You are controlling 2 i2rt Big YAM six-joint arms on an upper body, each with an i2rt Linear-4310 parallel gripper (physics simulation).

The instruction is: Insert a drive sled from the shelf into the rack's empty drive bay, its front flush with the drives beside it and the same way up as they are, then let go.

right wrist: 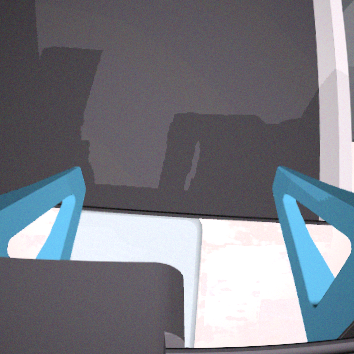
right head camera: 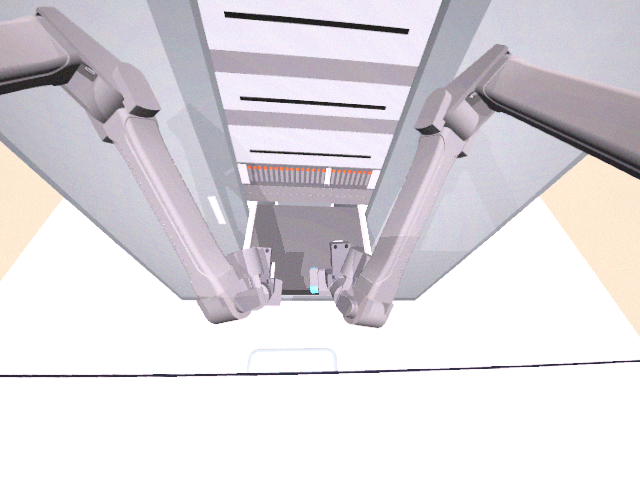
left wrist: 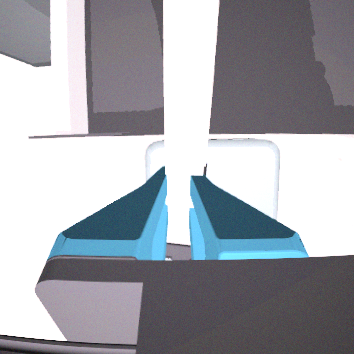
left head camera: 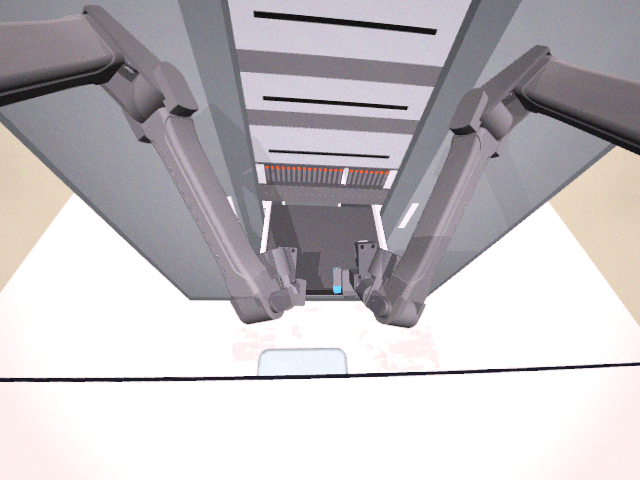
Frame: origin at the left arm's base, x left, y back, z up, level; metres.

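Where they show: left gripper, between the fingertips: (left wrist: 178, 176); right gripper, between the fingertips: (right wrist: 178, 176).
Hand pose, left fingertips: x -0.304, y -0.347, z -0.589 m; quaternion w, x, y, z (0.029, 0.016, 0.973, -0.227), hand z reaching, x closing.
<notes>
Things, the pixels of their centre, and the offset from my left fingertips. "pt": a spot on its surface instead. Level surfaces: height alone.
- thin white drive sled, middle of its body: (left wrist: 192, 124) dx -0.007, dy -0.025, dz -0.010 m
- dark shelf, height of its surface: dz -0.092 m
- white sliver, a spot on its surface: (right head camera: 272, 270) pt dx -0.015, dy -0.071, dz -0.025 m
My left gripper (left wrist: 178, 176) is shut on a thin white drive sled (left wrist: 187, 88), which stands upright between the blue fingers and runs up past the top of the left wrist view. In the head views this gripper (left head camera: 289, 270) hangs at the front edge of the dark shelf (left head camera: 325, 232), and the sled shows as a white sliver (right head camera: 272, 270). My right gripper (right wrist: 178, 176) (left head camera: 338, 283) is open and empty, low at the shelf's front right. The row of drives (left head camera: 327, 175) with orange marks sits higher in the rack, with a pale gap (left head camera: 344, 175) in it.
A pale blue pad (left head camera: 302, 361) lies on the white table in front of the rack; it also shows in the right wrist view (right wrist: 140, 239). Grey rack posts (left head camera: 433, 129) stand on both sides of the shelf opening. White uprights (left head camera: 379, 224) flank the shelf.
</notes>
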